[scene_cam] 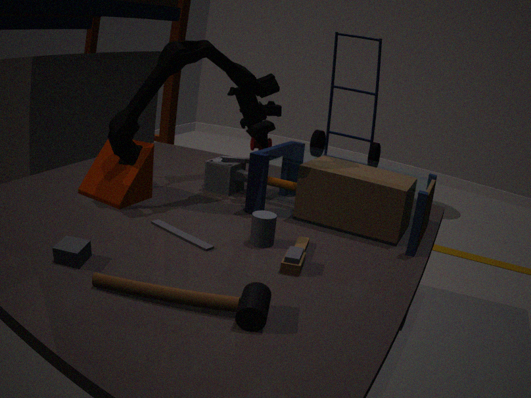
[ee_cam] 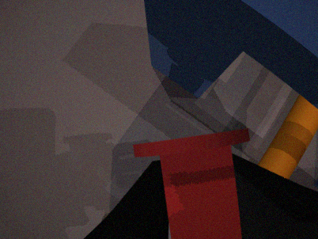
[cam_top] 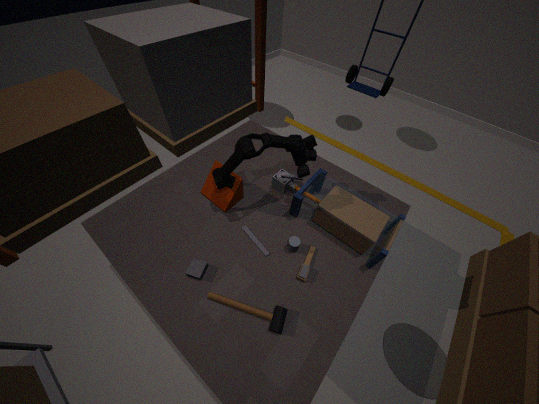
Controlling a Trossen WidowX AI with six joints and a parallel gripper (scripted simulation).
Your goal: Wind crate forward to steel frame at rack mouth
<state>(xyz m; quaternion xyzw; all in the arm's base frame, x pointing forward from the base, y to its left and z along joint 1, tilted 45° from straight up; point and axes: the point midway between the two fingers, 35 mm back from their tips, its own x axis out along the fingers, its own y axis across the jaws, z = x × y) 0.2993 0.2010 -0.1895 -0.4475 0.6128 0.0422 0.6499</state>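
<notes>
My gripper tip is now 12 cm past the grey winch, 10 cm above it and 6 cm to the left of it. From my gripper tip the other things lie so: flat grey bar 44 cm to the right, 13 cm below, 3 cm behind; red knob 1 cm to the right, 1 cm behind; small wooden tool 41 cm to the right, 25 cm ahead, 11 cm below.
</notes>
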